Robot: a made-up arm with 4 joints.
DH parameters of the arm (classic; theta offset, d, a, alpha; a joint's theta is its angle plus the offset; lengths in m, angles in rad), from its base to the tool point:
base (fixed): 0 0 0 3.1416
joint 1: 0 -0.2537 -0.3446 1.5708
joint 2: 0 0.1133 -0.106 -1.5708
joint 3: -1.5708 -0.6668 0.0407 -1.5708
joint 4: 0 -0.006 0.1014 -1.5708
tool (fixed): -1.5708 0.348 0 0
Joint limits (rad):
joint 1: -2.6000..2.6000
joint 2: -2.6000..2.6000
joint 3: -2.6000..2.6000
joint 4: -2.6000..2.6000
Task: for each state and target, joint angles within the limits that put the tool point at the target. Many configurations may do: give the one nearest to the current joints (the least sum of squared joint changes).
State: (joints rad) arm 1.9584 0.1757 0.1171 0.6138
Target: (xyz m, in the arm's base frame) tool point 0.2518 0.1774 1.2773
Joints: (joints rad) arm 2.3173 0.1572 0.1090 0.5361
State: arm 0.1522 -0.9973 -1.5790 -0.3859
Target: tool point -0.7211 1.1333 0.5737
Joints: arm 0.9001 -0.9890 -1.3843 -0.0910
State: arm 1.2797 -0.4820 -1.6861 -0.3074
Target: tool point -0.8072 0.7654 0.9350
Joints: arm 0.7113 -0.5030 -1.7959 -0.3142
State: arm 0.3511 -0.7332 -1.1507 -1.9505
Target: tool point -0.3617 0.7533 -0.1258
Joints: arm 0.8377 -1.5186 -1.1622 -1.9746
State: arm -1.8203 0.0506 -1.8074 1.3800
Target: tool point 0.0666 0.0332 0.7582
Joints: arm -1.6838 0.3867 -0.9731 2.0206
